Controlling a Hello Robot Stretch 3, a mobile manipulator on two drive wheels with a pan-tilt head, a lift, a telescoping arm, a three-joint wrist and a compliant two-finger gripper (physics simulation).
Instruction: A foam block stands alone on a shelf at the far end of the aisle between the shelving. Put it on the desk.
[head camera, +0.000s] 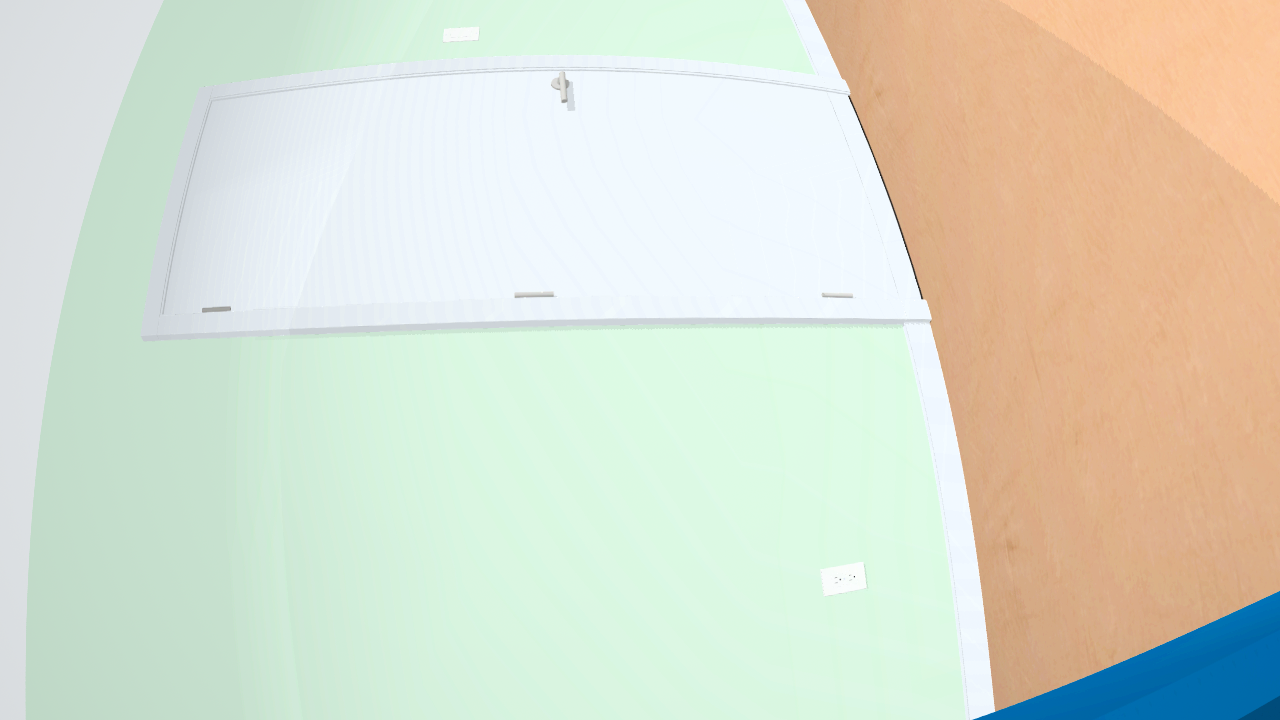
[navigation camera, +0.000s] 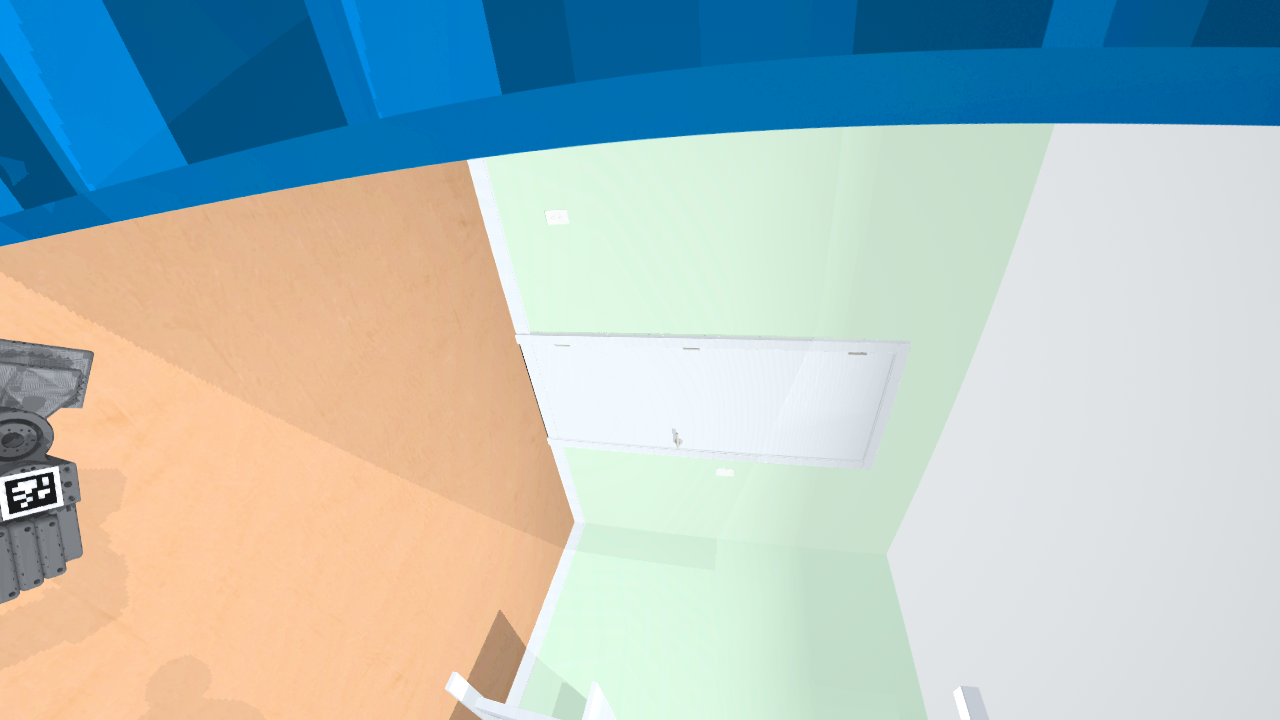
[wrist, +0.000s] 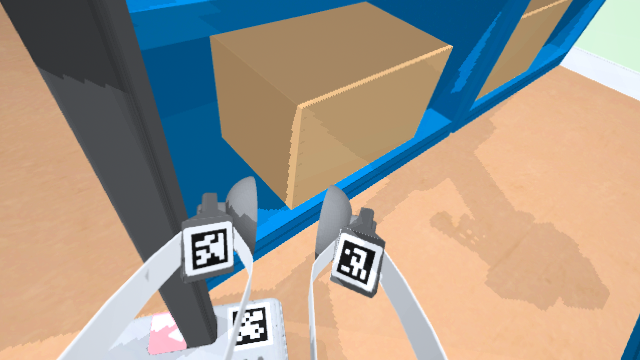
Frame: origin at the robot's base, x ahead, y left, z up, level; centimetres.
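Where they show: gripper, between the fingertips: (wrist: 289, 207).
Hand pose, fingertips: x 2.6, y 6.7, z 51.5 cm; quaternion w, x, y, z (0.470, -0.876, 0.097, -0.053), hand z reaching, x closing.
Note:
Each offset is from my fingertips to the centre of the thing. Level surfaces: height alone.
The foam block does not show in any current view. My gripper (wrist: 289, 207) is open in the wrist view, with a wide gap between its two grey fingertips and no object held there. The fingertips appear in front of the lower front edge of blue shelving (wrist: 195, 145) (navigation camera: 716, 89) (head camera: 1163, 671), near a large cardboard box {dx +19.4, dy +55.9, dz -30.4 cm} (wrist: 360, 125). White bars (navigation camera: 483, 704) of some furniture show at the bottom of the navigation view; I cannot tell whether they belong to the desk.
A closed white door (head camera: 537, 197) (navigation camera: 716, 394) is set in the pale green wall (head camera: 537, 492) (navigation camera: 680, 223). A second box {dx +83.8, dy +92.8, dz -30.4 cm} (wrist: 525, 45) sits farther along the shelving. My wrist (navigation camera: 26, 492) shows over the wooden floor {dz -51.4 cm} (navigation camera: 268, 537) at the left of the navigation view.

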